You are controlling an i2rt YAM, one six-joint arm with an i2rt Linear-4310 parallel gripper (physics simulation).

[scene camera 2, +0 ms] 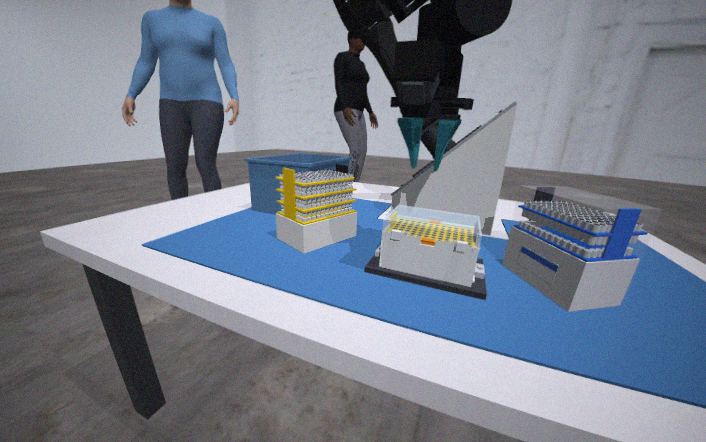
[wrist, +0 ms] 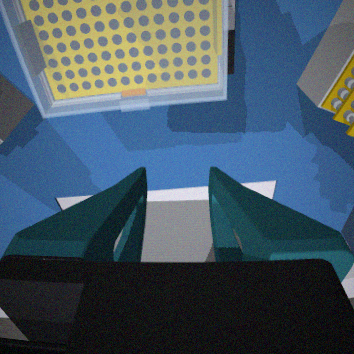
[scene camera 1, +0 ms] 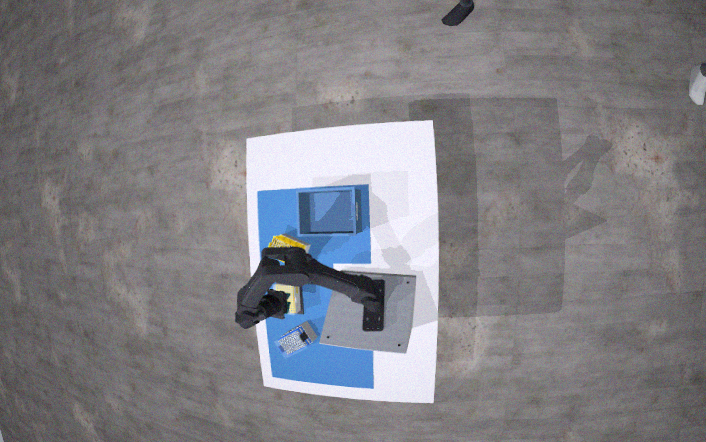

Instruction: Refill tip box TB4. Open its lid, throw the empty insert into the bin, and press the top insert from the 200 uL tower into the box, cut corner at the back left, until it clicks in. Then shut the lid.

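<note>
The tip box [scene camera 1: 295, 300] [scene camera 2: 428, 260] [wrist: 125, 45] is white with an orange latch tab. Its clear lid is down over a yellow insert whose holes hold no tips. It stands on a black base. The tower with yellow inserts [scene camera 1: 283, 241] [scene camera 2: 324, 199] [wrist: 340, 100] holds several stacked inserts full of tips on a white block, left of the box in scene camera 2. My gripper [scene camera 2: 425, 167] [wrist: 177, 177] is partly open, with nothing between its teal fingers. It hangs above the level of the box lid; in the wrist view the box lies beyond the fingertips.
The blue bin [scene camera 1: 303, 213] [scene camera 2: 264, 184] stands beyond the yellow tower. A box with blue inserts [scene camera 1: 296, 339] [scene camera 2: 599, 283] and a raised clear lid stands on the box's other side. A sloped grey panel [scene camera 1: 349, 325] [scene camera 2: 463, 187] carries the arm. Two people stand behind the table.
</note>
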